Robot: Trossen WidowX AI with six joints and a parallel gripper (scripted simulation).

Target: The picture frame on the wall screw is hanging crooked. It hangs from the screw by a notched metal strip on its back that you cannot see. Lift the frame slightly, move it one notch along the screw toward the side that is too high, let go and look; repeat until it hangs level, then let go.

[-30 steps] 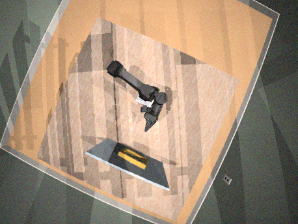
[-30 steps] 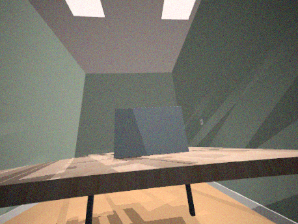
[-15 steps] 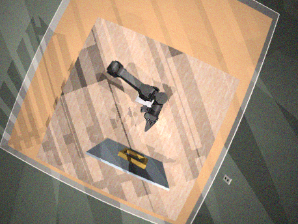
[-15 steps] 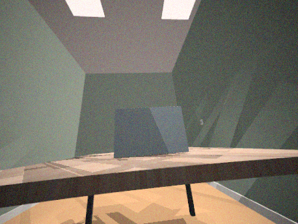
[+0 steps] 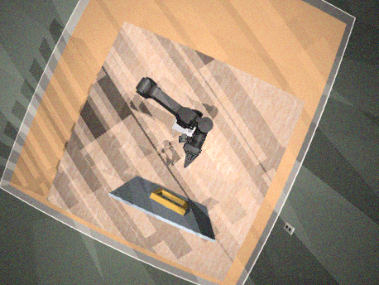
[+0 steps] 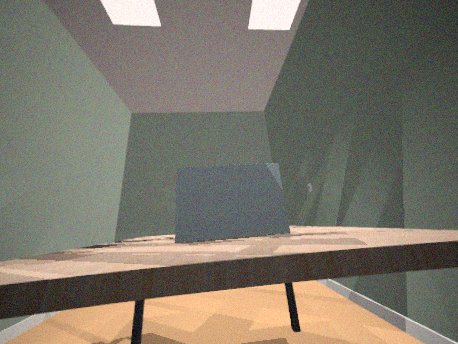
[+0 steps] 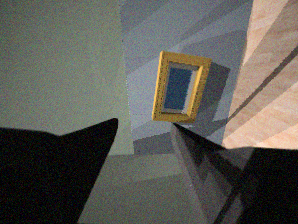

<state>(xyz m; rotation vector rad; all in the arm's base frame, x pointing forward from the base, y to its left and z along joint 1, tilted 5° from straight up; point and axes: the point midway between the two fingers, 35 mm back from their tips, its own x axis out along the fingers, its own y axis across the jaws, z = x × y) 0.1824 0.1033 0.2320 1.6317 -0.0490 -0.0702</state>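
Now: gripper tip 210 mm short of the picture frame, 10 mm to the left of it and 90 mm above it. From my gripper tip the other things lie so: grey wall panel: 220 mm ahead, 20 mm to the right, 110 mm below.
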